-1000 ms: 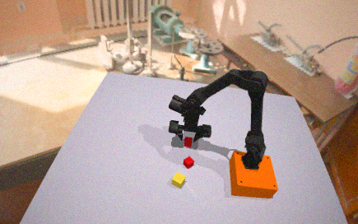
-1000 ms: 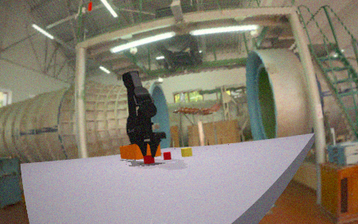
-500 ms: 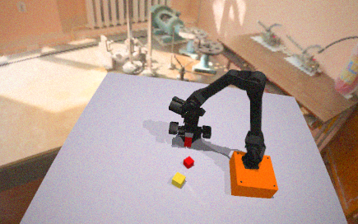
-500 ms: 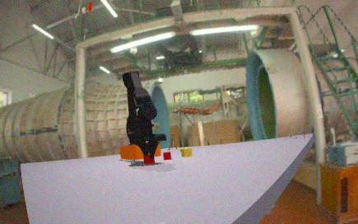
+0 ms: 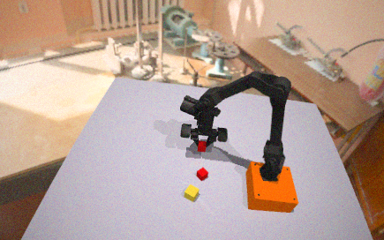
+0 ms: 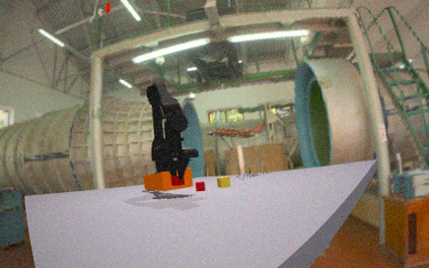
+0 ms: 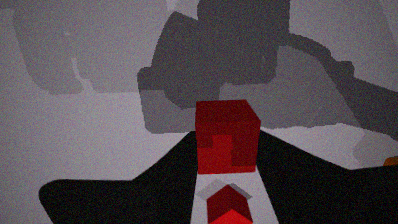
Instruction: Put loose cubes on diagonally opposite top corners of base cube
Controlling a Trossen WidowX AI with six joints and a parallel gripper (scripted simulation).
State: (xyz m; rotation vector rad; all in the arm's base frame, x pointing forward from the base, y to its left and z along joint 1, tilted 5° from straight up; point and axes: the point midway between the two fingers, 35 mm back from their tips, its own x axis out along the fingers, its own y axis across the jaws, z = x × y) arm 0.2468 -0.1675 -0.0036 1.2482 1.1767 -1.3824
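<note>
Right now the yellow base cube is 50 mm ahead of my gripper tip, 210 mm to the left of it and 40 mm below it.
</note>
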